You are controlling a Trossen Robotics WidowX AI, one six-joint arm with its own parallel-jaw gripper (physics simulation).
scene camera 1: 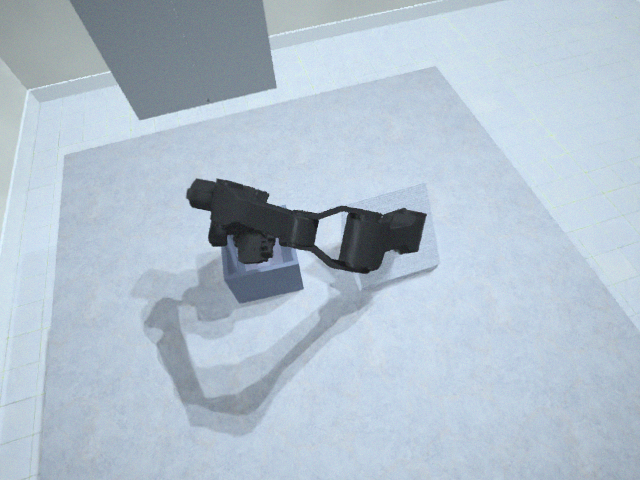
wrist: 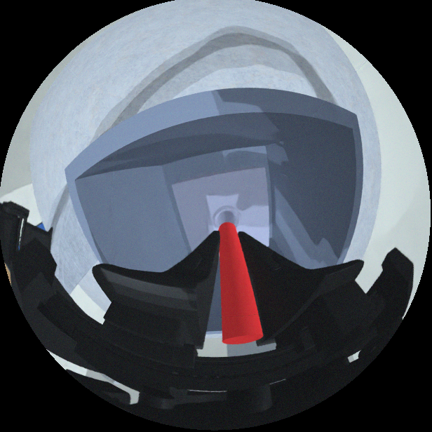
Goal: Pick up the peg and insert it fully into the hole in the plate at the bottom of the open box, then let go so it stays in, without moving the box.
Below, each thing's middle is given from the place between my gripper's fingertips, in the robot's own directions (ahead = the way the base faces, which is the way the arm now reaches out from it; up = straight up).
The blue-grey box (scene camera 1: 246,286) is 3 cm below my hand. Also, from my hand: red peg (wrist: 240,321) (3 cm above).
